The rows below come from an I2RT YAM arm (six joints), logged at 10 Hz.
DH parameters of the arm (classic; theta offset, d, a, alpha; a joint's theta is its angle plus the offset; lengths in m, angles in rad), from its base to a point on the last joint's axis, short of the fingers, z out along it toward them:
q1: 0 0.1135 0.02 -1.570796
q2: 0 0 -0.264 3.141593
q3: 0.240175 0 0.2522 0
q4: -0.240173 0 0.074 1.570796
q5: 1.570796 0 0 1.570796
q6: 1.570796 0.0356 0 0
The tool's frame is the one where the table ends.
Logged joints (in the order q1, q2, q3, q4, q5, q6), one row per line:
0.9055, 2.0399, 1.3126, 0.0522, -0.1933, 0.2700
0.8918, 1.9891, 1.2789, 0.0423, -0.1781, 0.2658
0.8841, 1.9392, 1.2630, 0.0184, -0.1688, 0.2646
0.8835, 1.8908, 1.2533, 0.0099, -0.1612, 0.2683
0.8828, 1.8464, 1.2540, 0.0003, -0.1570, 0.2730
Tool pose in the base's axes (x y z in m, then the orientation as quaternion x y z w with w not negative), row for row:
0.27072, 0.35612, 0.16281, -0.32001, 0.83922, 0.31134, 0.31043
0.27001, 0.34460, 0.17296, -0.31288, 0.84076, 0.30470, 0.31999
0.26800, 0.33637, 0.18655, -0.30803, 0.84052, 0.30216, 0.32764
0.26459, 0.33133, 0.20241, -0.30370, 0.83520, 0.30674, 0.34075
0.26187, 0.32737, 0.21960, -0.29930, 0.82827, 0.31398, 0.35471
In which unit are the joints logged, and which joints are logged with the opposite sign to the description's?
The joints are logged in radians. Opposite sign: none.
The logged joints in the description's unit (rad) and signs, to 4 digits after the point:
0.9055, 2.0399, 1.3126, 0.0522, -0.1933, 0.2700
0.8918, 1.9891, 1.2789, 0.0423, -0.1781, 0.2658
0.8841, 1.9392, 1.2630, 0.0184, -0.1688, 0.2646
0.8835, 1.8908, 1.2533, 0.0099, -0.1612, 0.2683
0.8828, 1.8464, 1.2540, 0.0003, -0.1570, 0.2730

